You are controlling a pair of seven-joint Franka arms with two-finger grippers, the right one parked.
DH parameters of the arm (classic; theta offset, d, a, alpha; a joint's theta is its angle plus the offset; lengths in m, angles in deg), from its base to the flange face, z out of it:
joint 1: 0 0.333 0 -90
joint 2: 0 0 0 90
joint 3: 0 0.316 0.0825 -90
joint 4: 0 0 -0.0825 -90
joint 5: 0 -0.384 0 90
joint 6: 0 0 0.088 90
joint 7: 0 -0.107 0 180
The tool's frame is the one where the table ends.
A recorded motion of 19 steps. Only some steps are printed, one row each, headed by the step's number.
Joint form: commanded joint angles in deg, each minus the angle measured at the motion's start. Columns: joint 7, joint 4, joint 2, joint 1, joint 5, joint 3, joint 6.
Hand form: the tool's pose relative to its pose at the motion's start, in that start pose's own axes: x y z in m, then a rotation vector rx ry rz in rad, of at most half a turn. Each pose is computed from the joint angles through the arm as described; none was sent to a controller.
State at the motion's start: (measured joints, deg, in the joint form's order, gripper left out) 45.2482 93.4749 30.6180 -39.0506 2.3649 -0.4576 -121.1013
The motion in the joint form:
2: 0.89 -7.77 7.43 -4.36 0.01 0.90 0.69
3: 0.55 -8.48 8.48 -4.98 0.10 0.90 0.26
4: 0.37 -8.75 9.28 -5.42 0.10 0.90 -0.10
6: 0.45 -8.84 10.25 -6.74 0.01 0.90 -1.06
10: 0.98 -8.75 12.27 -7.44 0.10 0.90 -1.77
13: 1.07 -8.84 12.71 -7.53 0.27 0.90 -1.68
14: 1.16 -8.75 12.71 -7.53 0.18 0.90 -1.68
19: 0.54 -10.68 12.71 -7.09 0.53 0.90 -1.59
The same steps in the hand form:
2: -0.0119 0.0500 0.0306 0.0142 0.0030 0.0471
3: -0.0156 0.0572 0.0376 0.0130 0.0034 0.0629
4: -0.0188 0.0614 0.0451 0.0158 0.0017 0.0734
6: -0.0303 0.0723 0.0557 0.0174 0.0043 0.0954
10: -0.0370 0.0758 0.0809 0.0364 -0.0116 0.0961
13: -0.0380 0.0762 0.0858 0.0408 -0.0182 0.0942
14: -0.0382 0.0758 0.0865 0.0429 -0.0182 0.0935
19: -0.0295 0.0799 0.0713 0.0142 -0.0019 0.0948

